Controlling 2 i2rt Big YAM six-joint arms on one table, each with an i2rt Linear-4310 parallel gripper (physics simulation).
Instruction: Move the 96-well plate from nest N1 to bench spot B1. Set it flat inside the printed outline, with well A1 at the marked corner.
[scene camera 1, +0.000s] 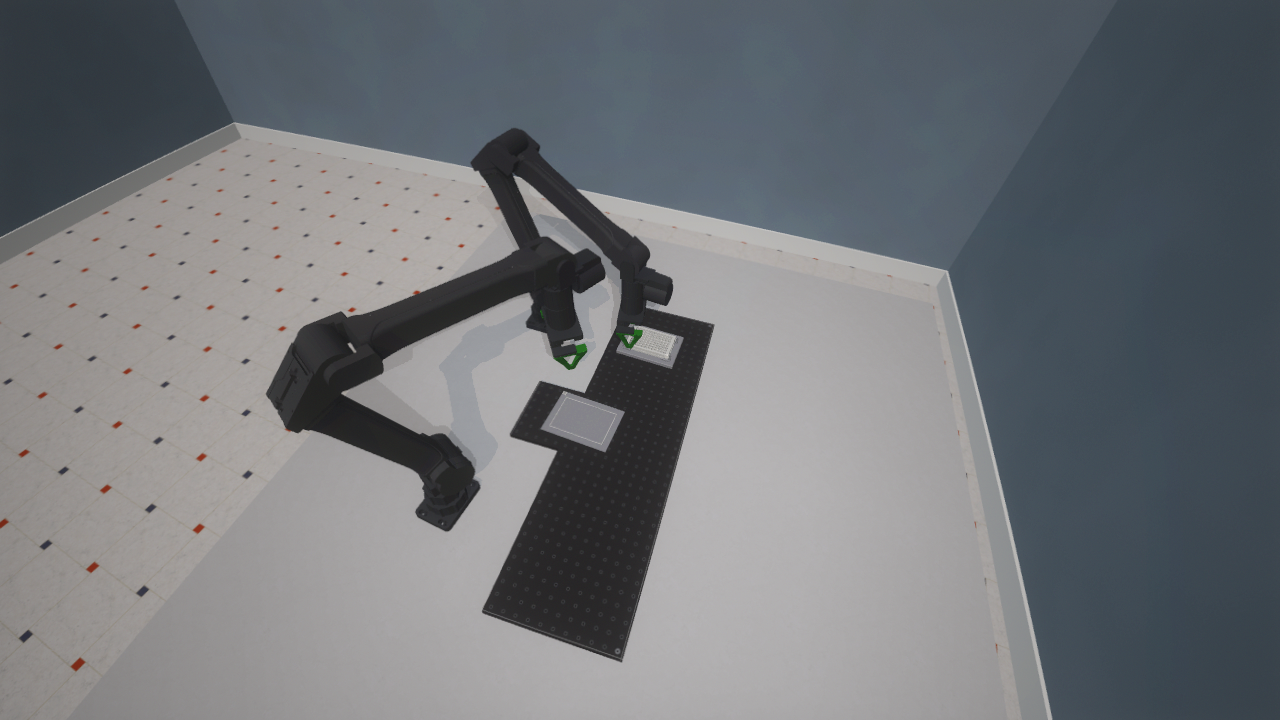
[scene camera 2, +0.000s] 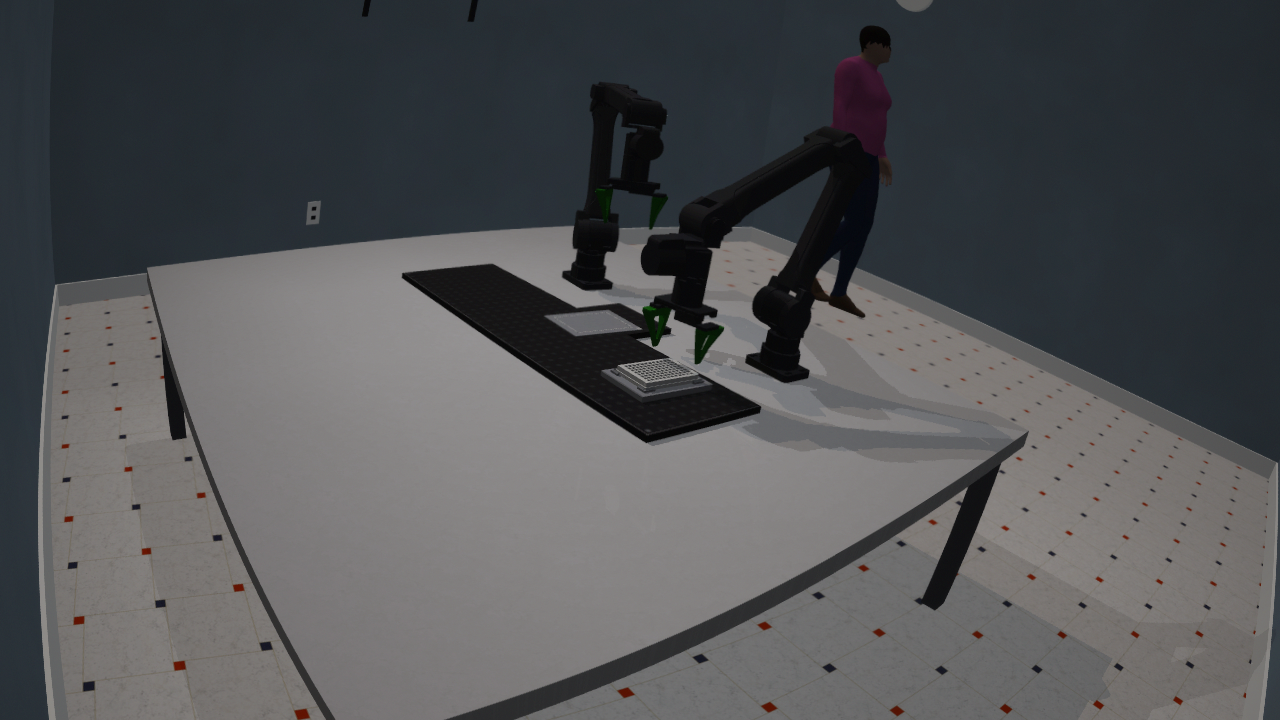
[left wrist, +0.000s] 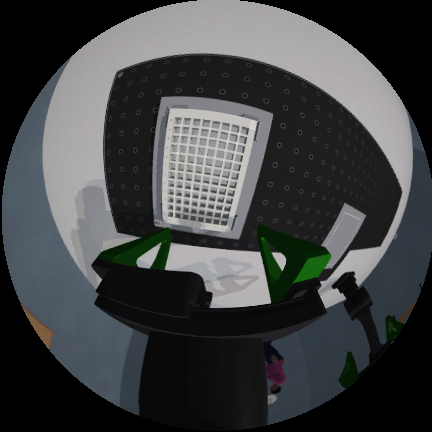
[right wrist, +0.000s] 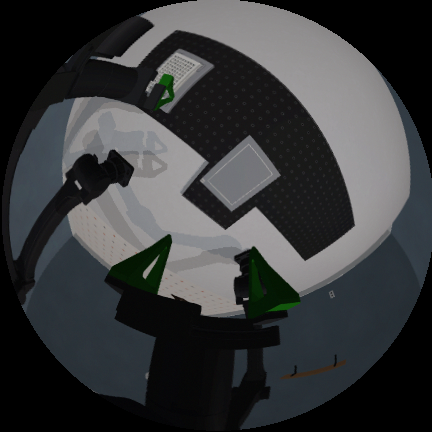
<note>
My left gripper (scene camera 2: 675, 354) is open, holding nothing. Also in view: a white well plate (scene camera 1: 655, 343). My right gripper (scene camera 2: 627, 226) is open and holds nothing. Also in view: a grey rectangle (scene camera 1: 589, 422).
The white well plate also shows in the left wrist view (left wrist: 206, 153) and in the right wrist view (right wrist: 181, 67). My left gripper is seen too in scene camera 1 (scene camera 1: 631, 335), in the left wrist view (left wrist: 212, 230) and in the right wrist view (right wrist: 155, 92). My right gripper also shows in scene camera 1 (scene camera 1: 566, 352) and in the right wrist view (right wrist: 210, 244).
</note>
